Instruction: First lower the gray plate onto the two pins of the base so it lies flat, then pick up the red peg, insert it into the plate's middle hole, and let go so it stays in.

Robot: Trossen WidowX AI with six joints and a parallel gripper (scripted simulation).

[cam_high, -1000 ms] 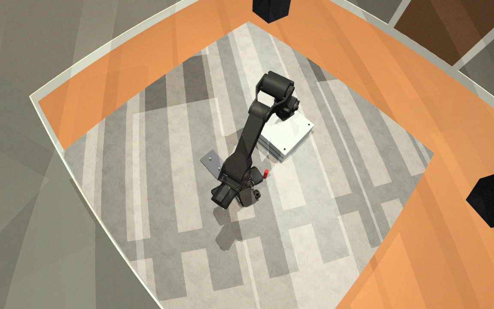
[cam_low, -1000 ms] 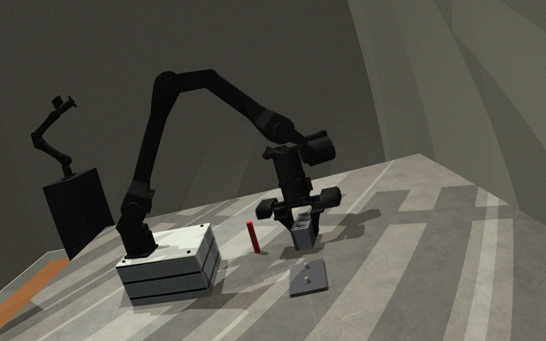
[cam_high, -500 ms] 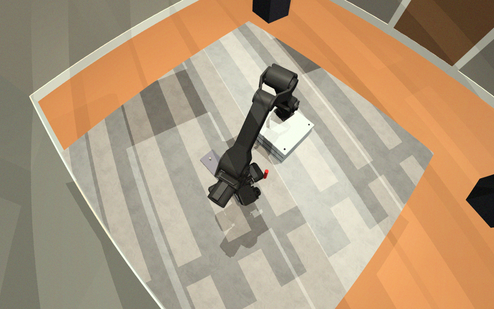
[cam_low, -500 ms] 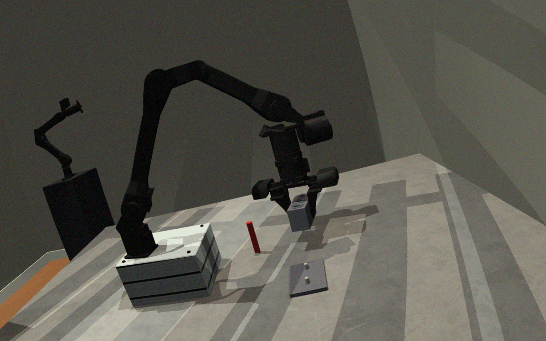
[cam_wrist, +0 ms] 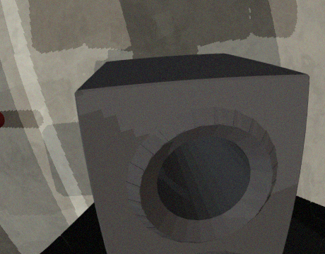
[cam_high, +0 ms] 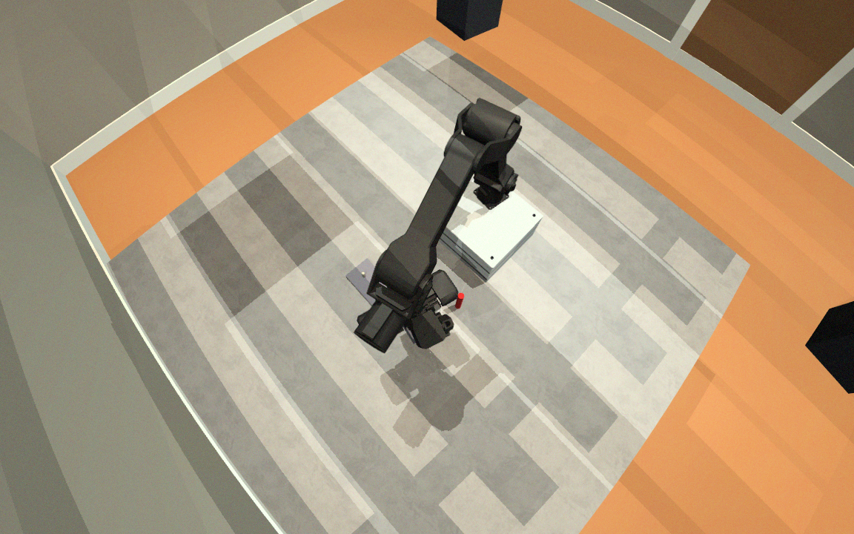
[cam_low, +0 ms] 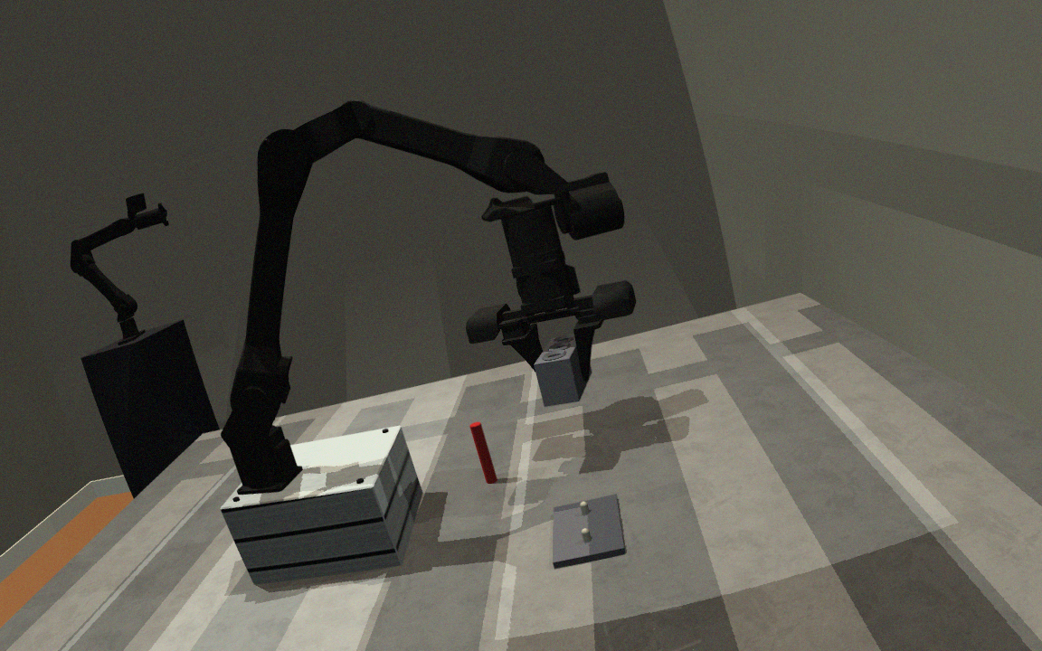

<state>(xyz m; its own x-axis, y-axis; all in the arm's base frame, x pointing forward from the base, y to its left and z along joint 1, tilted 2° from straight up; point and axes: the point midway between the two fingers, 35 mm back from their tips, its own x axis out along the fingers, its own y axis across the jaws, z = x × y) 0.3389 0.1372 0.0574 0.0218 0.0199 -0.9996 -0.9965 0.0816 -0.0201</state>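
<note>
Now: gripper tip 1 cm short of the base, 15 cm to the left of it and 11 cm above it. Also, from my gripper tip: gray plate 3 cm above; then red peg 13 cm behind, 2 cm to the left, 8 cm below.
</note>
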